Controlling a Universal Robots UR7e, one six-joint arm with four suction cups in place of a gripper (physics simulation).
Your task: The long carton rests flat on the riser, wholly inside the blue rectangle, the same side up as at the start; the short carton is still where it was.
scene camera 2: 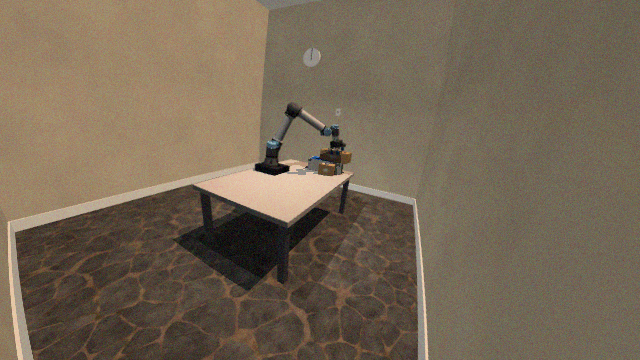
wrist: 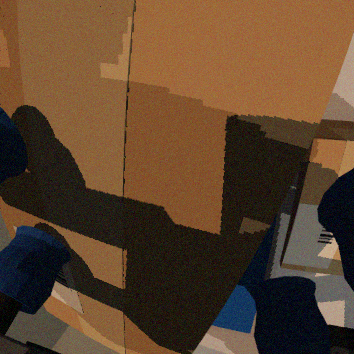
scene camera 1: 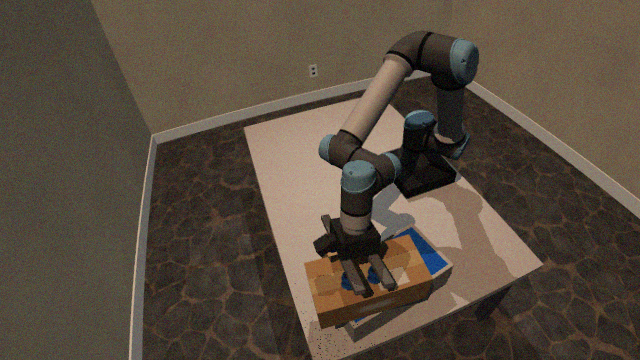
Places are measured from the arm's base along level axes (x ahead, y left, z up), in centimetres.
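Where they show: end effector, tool point: point(scene camera 2: 337, 152) point(wrist: 160, 234); arm's base, origin of the base link: point(scene camera 2: 271, 165) point(scene camera 1: 414, 158).
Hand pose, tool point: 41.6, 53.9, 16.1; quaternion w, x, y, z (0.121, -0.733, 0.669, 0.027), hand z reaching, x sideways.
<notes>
Each offset is from my tool point to the top centre of the thing, as dx, dy, dz. Level surfaces: height alone.
The long brown carton @(-3.2, +3.8, +0.4) point(scene camera 1: 368, 286) point(scene camera 2: 336, 156) point(wrist: 182, 105) lies across the grey riser point(scene camera 1: 354, 330) point(scene camera 2: 313, 163). Its left end juts out past the riser's edge. The blue rectangle @(-10.9, -0.9, -10.1) point(scene camera 1: 427, 255) point(wrist: 235, 309) shows bare only at the right end. My suction gripper point(scene camera 1: 358, 278) point(scene camera 2: 337, 146) sits right over the carton's top with the suction off; I cannot tell whether the cups touch it. One dark blue suction cup point(wrist: 29, 267) shows in the wrist view. The short carton @(-1.7, -14.6, -11.6) point(scene camera 2: 326, 168) point(wrist: 305, 239) lies on the table beside the riser; in scene camera 1 it is hidden behind the gripper and the long carton.
The riser stands near a corner of the table @(dz -22.1) point(scene camera 1: 290, 178) point(scene camera 2: 276, 200), close to the edges. The arm's black base point(scene camera 1: 426, 178) point(scene camera 2: 271, 168) is on the table behind it.
</notes>
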